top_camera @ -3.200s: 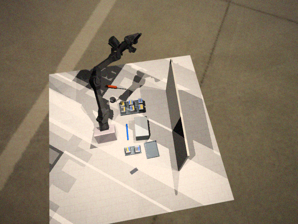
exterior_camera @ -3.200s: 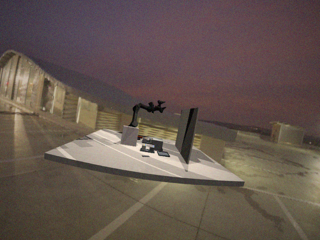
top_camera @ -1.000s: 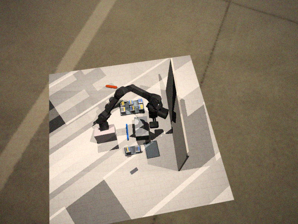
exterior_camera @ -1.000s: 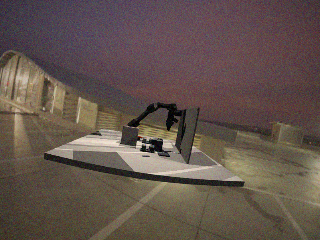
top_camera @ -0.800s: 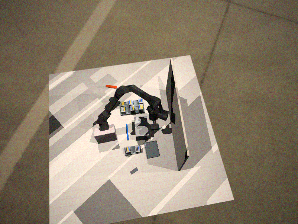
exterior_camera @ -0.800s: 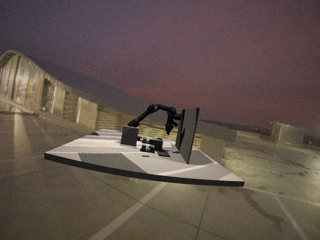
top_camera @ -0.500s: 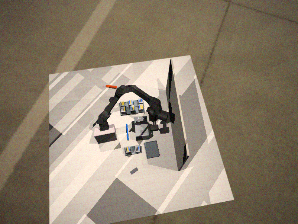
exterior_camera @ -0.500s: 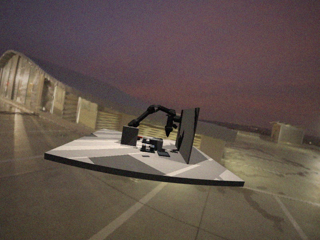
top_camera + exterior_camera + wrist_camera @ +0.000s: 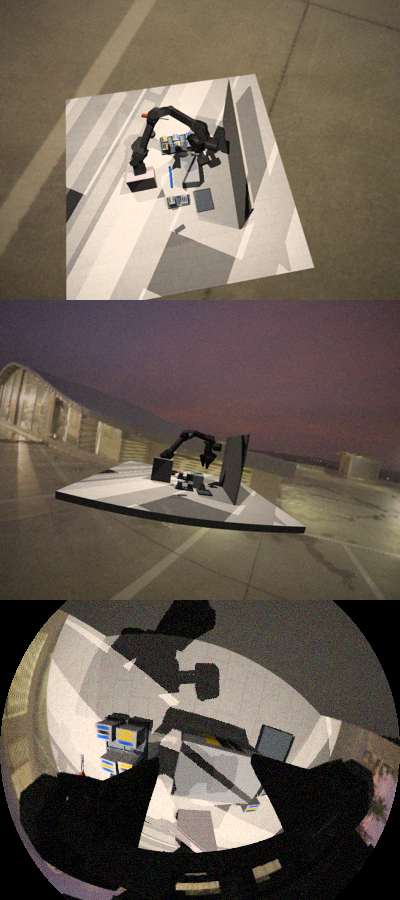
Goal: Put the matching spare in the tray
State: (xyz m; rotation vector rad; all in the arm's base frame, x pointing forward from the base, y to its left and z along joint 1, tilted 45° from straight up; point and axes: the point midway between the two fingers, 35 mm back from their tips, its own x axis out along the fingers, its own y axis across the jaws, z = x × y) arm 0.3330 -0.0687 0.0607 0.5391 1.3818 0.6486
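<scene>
The dark spare lies 160 mm to the left of my gripper tip, 160 mm behind it and 110 mm below it. Round my gripper tip: tall upright panel 180 mm ahead, 90 mm to the right, 70 mm above; grey mounted unit 100 mm below, 60 mm behind, 40 mm to the right; blue pen 180 mm behind, 140 mm below, 20 mm to the right.
</scene>
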